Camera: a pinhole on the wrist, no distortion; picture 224 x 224 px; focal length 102.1 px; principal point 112.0 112.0 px. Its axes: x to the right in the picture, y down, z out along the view. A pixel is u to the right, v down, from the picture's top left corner.
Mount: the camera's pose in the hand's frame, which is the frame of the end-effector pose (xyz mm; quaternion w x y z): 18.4 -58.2 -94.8 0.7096 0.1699 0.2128 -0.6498
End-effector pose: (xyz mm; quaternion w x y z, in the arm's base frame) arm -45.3 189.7 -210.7 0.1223 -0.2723 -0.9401 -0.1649
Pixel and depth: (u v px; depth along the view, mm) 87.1 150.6 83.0
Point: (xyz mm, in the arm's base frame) -133.2 145.6 -199.4
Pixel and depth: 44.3 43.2 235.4
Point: 0.1 150.7 -444.4
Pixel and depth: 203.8 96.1 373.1
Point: -362.1 -217.9 -384.1
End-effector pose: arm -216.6 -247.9 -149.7 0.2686 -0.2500 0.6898 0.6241
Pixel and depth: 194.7 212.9 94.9
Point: -199.6 -322.0 -349.0
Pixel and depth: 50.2 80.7 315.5
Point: -106.5 22.0 -176.8
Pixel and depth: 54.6 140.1 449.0
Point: -266.7 157.7 -338.2
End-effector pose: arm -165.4 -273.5 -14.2 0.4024 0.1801 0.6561 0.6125
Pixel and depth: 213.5 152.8 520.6
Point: -104.9 -145.4 -810.5
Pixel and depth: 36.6 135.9 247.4
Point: -53.6 -78.8 -48.6
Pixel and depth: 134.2 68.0 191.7
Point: -48.9 -311.1 -187.2
